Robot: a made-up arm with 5 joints.
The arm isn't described. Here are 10 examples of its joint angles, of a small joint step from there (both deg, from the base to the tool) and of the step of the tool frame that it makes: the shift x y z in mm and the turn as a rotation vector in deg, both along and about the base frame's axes.
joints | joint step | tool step
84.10 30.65 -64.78 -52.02 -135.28 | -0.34 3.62 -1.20 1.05 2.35 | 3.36 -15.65 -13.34 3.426 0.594 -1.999
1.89 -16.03 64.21 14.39 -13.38 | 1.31 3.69 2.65 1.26 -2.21 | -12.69 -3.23 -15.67 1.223 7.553 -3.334
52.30 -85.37 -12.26 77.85 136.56 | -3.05 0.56 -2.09 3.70 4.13 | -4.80 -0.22 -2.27 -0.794 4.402 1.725
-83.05 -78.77 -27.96 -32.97 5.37 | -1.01 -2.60 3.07 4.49 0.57 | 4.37 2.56 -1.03 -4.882 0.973 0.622
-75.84 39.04 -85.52 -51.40 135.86 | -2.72 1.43 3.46 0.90 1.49 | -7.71 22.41 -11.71 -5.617 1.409 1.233
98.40 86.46 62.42 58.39 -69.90 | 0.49 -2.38 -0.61 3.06 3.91 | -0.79 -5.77 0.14 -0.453 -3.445 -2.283
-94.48 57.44 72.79 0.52 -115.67 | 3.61 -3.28 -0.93 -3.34 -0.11 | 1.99 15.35 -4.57 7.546 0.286 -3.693
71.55 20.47 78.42 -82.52 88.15 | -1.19 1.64 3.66 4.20 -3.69 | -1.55 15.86 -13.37 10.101 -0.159 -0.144
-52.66 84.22 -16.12 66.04 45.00 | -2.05 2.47 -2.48 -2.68 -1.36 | -4.81 5.45 -9.62 1.620 -2.338 1.052
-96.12 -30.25 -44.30 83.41 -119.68 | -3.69 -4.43 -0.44 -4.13 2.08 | -2.50 -24.92 11.63 9.202 -0.809 3.840
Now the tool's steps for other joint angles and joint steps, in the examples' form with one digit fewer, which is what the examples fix.
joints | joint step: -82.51 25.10 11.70 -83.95 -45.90 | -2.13 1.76 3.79 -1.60 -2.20
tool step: -11.9 -0.1 -19.3 -3.75 1.98 3.69
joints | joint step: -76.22 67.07 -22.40 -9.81 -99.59 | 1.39 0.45 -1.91 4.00 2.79
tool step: 9.0 -1.5 -1.3 -3.02 -1.55 0.26
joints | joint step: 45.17 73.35 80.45 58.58 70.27 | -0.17 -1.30 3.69 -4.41 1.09
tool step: -3.4 3.3 6.9 -0.77 -2.09 -0.40
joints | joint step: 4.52 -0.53 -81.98 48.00 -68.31 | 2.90 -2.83 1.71 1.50 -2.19
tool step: -11.0 -6.3 1.5 1.84 0.19 -1.66
